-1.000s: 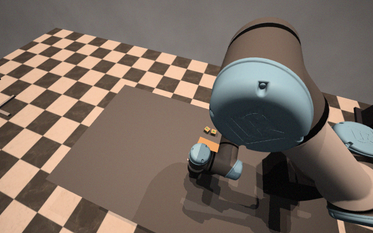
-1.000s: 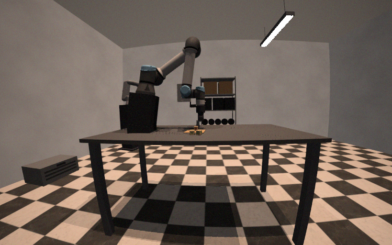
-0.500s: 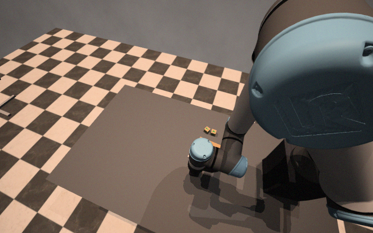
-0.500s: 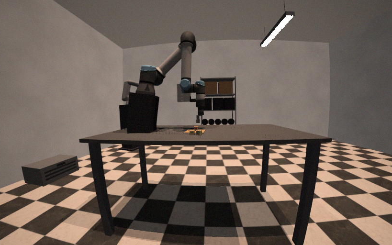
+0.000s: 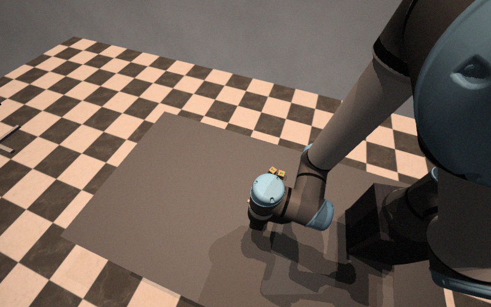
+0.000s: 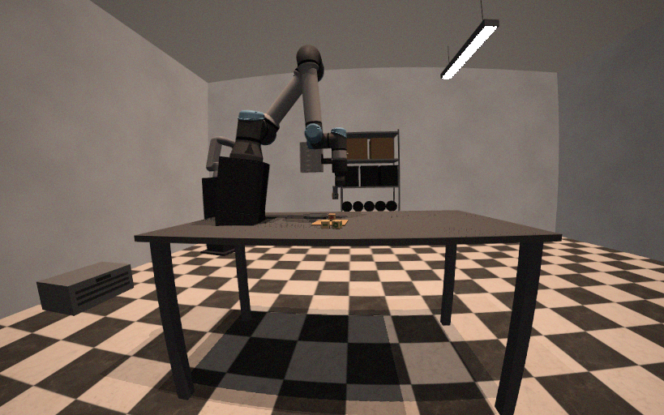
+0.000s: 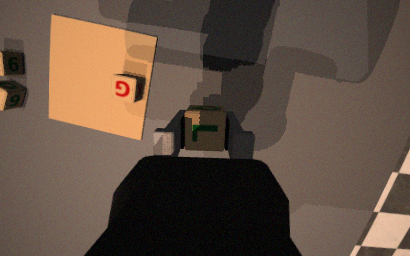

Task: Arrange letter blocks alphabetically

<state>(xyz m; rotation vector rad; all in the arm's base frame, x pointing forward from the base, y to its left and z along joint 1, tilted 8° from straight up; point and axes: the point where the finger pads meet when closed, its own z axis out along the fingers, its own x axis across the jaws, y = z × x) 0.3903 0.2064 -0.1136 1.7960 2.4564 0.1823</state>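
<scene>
My hand is 150 mm to the left of the orange mat, 110 mm above it and 20 mm short of it.
</scene>
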